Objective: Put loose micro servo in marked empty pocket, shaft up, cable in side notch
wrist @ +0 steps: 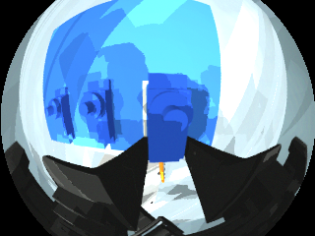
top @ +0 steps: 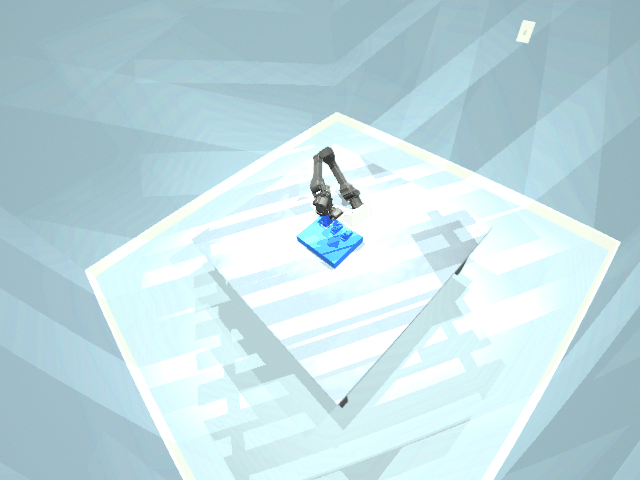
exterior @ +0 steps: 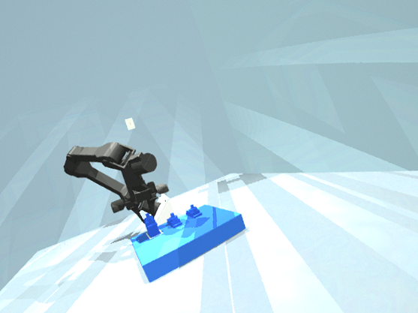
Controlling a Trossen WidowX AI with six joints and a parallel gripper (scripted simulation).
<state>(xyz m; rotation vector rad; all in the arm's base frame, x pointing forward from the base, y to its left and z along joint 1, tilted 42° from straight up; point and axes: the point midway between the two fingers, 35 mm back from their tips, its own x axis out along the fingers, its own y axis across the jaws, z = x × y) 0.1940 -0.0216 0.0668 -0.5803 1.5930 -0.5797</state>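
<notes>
Now: gripper tip 120 mm short of the blue deck, 80 mm to the right of it and 60 mm above it.
</notes>
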